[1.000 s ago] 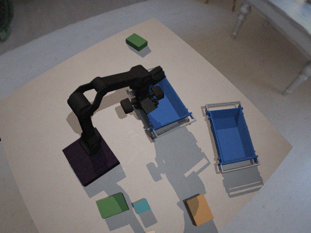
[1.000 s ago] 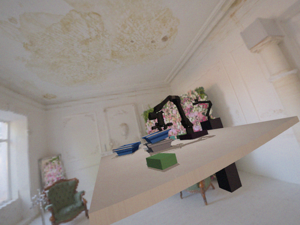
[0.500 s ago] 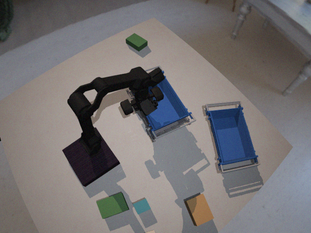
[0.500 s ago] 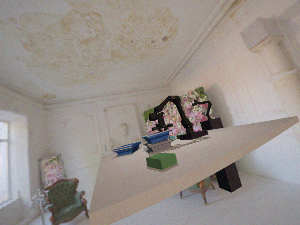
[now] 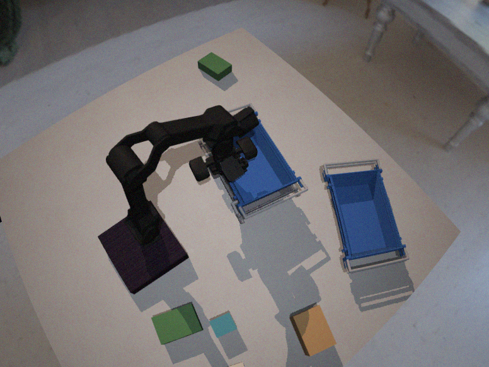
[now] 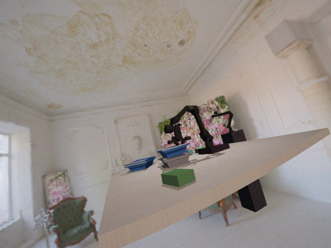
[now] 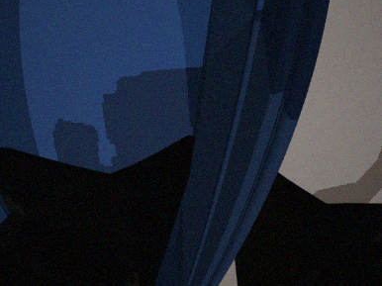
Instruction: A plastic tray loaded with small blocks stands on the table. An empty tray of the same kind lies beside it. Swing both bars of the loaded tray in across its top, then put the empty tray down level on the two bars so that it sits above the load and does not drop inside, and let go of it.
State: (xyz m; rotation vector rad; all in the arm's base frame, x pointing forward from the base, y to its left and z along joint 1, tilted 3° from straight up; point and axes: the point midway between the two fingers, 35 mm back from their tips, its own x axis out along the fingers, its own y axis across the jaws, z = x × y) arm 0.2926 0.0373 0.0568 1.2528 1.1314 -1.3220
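The blue tray lies 80 mm ahead of my gripper tip, 30 mm above it and 10 mm to the right of it. Round my gripper tip: red block (70 mm to the right, 70 mm below, 40 mm ahead); then orange block (520 mm to the right, 50 mm below, 50 mm behind); then teal block (370 mm to the right, 240 mm behind, 60 mm below).
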